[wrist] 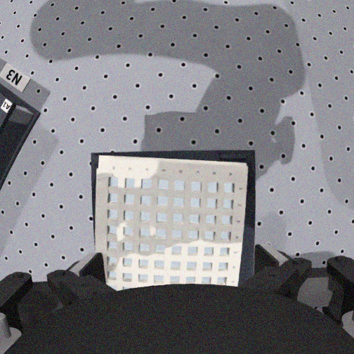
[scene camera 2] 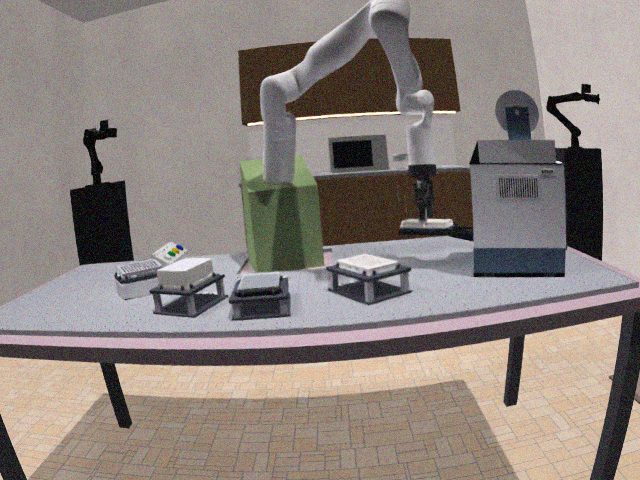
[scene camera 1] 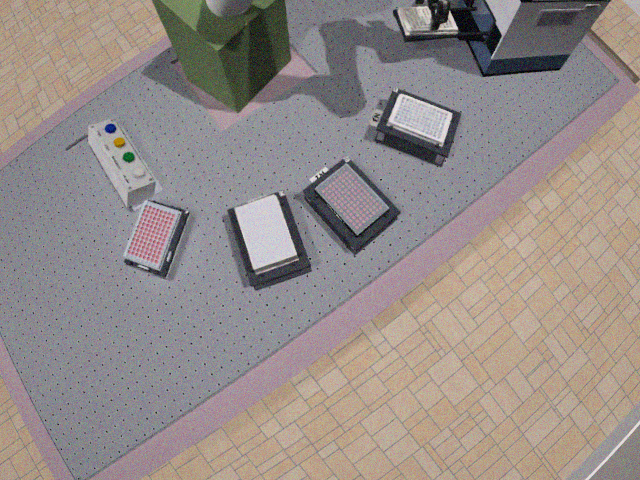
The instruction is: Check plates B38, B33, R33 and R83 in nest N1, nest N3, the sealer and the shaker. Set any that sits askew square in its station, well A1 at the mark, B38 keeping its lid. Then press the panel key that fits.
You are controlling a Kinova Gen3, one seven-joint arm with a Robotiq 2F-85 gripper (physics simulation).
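My gripper (scene camera 1: 439,24) (scene camera 2: 424,219) (wrist: 179,266) is open, with its fingers on either side of a cream plate (scene camera 1: 421,22) (scene camera 2: 439,223) (wrist: 170,207) on the sealer's dark tray (scene camera 2: 408,231) (wrist: 249,215). The plate is turned slightly against the tray; its A1 corner is at upper right in the wrist view. Nest N3 (scene camera 1: 410,146) (scene camera 2: 368,293) bears a white gridded plate (scene camera 1: 421,118) (scene camera 2: 368,264) that looks square. A pink-welled plate (scene camera 1: 353,198) and a white-topped block (scene camera 1: 267,232) (scene camera 2: 185,273) sit on two more nests. A red-welled plate (scene camera 1: 154,232) sits on a low station. Plate codes are unreadable.
The sealer (scene camera 1: 537,36) (scene camera 2: 518,217) stands to the right of its tray. The panel (scene camera 1: 121,162) (scene camera 2: 169,252) has blue, yellow, green and white keys. The green arm pedestal (scene camera 1: 232,56) (scene camera 2: 281,222) stands at the back of the perforated table.
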